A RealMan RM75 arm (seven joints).
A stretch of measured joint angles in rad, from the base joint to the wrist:
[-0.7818 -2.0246 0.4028 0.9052 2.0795 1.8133 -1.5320]
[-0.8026 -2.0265 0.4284 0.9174 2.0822 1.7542 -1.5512]
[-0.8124 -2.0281 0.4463 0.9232 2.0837 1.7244 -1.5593]
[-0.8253 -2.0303 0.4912 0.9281 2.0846 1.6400 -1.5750]
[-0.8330 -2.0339 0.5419 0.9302 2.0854 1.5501 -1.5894]
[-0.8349 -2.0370 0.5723 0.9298 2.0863 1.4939 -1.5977]
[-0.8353 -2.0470 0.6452 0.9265 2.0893 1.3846 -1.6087]
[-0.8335 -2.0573 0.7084 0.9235 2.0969 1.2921 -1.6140]
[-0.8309 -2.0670 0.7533 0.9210 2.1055 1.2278 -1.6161]
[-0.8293 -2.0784 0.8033 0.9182 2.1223 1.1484 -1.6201]
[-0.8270 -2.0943 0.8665 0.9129 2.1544 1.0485 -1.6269]
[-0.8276 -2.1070 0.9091 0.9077 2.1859 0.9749 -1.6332]
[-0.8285 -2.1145 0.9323 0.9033 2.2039 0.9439 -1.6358]
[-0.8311 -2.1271 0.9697 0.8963 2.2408 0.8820 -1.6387]
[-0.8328 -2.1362 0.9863 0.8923 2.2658 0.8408 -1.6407]
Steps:
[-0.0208 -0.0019 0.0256 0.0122 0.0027 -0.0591 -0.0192]
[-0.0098 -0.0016 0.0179 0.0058 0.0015 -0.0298 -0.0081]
[-0.0129 -0.0022 0.0449 0.0049 0.0009 -0.0844 -0.0157]
[-0.0077 -0.0036 0.0507 0.0021 0.0008 -0.0899 -0.0144]
[-0.0019 -0.0031 0.0304 -0.0004 0.0009 -0.0562 -0.0083]
[-0.0004 -0.0100 0.0729 -0.0033 0.0030 -0.1093 -0.0110]
[0.0018 -0.0103 0.0632 -0.0030 0.0076 -0.0925 -0.0053]
[0.0026 -0.0097 0.0449 -0.0025 0.0086 -0.0643 -0.0021]
[0.0016 -0.0114 0.0500 -0.0028 0.0168 -0.0794 -0.0040]
[0.0023 -0.0159 0.0632 -0.0053 0.0321 -0.0999 -0.0068]
[-0.0006 -0.0127 0.0426 -0.0052 0.0315 -0.0736 -0.0063]
[-0.0009 -0.0075 0.0232 -0.0044 0.0180 -0.0310 -0.0026]
[-0.0026 -0.0126 0.0374 -0.0070 0.0369 -0.0619 -0.0029]
[-0.0017 -0.0091 0.0166 -0.0040 0.0250 -0.0412 -0.0020]

